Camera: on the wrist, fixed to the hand. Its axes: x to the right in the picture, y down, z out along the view.
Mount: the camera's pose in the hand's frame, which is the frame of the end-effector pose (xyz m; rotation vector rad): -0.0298 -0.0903 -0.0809 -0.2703 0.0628 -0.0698
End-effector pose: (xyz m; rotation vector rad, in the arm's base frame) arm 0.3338 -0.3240 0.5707 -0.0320 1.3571 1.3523
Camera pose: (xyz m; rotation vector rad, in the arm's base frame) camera 0.3526 -0.4288 0.5055 -0.3034 1.2050 1.4770
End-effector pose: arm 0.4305 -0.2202 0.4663 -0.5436 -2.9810 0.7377
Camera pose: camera 0.4373 -0.2687 0.5811 -0.4581 -3.0399 0.3076
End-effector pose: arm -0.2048 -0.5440 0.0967 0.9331 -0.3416 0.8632
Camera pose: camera -0.1616 -0.5203 -0.0180 0.6623 -0.3595 0.7590
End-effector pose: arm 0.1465 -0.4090 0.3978 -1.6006 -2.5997 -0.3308
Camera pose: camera 0.0755 -0.4920 0.4584 1.5197 2.6181 0.7420
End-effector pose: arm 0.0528 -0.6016 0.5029 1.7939 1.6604 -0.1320
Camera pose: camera -0.0645 -0.5877 0.5432 1.5523 1.6961 0.1146
